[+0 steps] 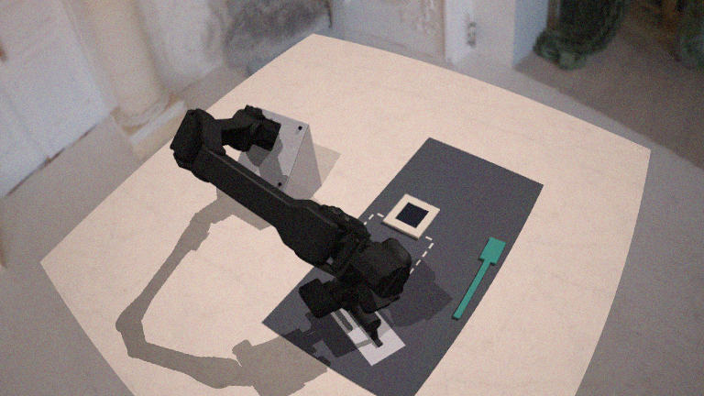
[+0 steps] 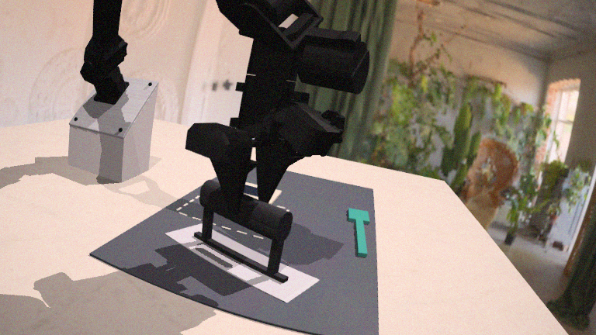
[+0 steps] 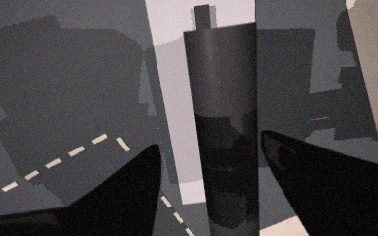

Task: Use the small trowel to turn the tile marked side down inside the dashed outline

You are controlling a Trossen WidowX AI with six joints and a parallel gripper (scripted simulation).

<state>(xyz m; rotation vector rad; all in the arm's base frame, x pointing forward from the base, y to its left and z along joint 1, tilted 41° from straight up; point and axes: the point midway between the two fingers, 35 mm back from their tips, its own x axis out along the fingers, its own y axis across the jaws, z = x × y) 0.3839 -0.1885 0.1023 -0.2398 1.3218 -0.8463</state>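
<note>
The green t-shaped tool lies 160 mm ahead of my gripper tip, 210 mm to the left of it and 70 mm below it. Round my gripper tip: tile (50 mm behind, 270 mm to the left, 70 mm below); then small trowel (10 mm ahead, 20 mm to the right, 30 mm below); then dark mat (20 mm ahead, 190 mm to the left, 90 mm below).
</note>
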